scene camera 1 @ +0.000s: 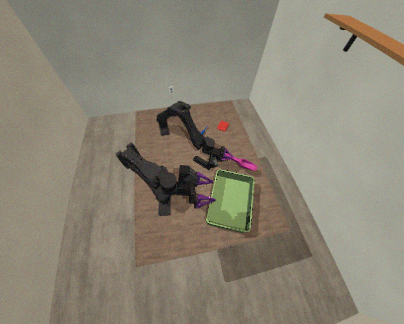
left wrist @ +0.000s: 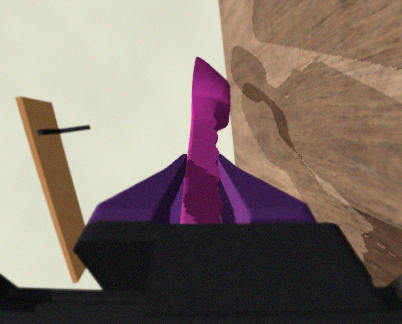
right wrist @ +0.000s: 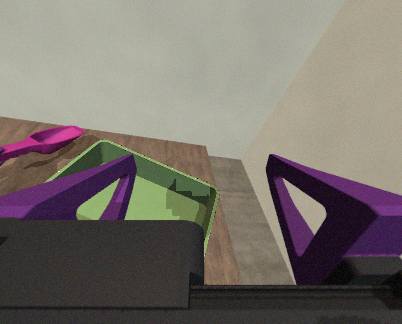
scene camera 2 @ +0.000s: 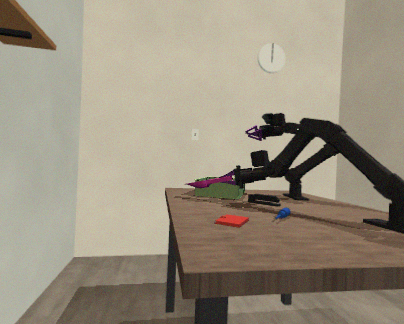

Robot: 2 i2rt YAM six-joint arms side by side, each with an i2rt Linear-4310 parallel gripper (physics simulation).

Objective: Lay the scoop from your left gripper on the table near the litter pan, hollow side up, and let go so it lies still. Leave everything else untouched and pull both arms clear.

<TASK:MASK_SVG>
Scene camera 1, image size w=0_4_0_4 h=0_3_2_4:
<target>green litter pan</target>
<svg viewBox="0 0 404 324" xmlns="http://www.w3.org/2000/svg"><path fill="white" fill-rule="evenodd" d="M219 169L216 172L211 195L216 200L209 204L206 223L210 226L239 233L249 232L251 229L254 177Z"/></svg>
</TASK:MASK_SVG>
